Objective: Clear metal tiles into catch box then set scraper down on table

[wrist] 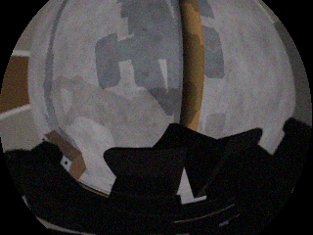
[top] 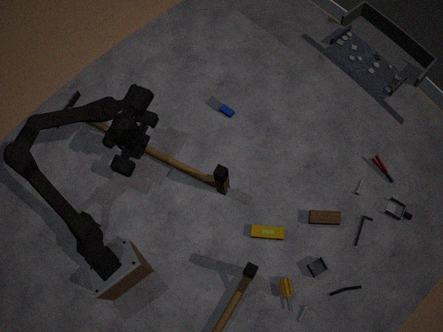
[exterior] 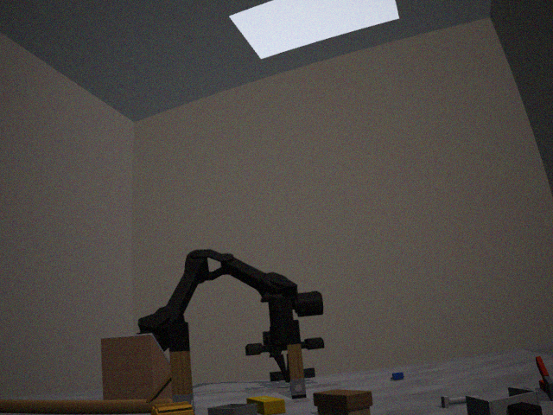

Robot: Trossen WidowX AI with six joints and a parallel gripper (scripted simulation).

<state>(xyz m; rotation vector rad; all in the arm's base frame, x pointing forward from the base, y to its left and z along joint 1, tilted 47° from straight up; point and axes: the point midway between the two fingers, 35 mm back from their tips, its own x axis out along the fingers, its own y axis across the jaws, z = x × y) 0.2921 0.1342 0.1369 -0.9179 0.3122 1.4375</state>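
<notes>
The long scraper is 50 mm above my gripper tip, 30 mm to the left of it and 10 mm ahead of it. The rest, counted from my gripper tip: grey box (580 mm to the right, 70 mm ahead, 10 mm below); yellow-handled tool (550 mm to the right, 30 mm behind); yellow block (410 mm to the right, 50 mm ahead).
</notes>
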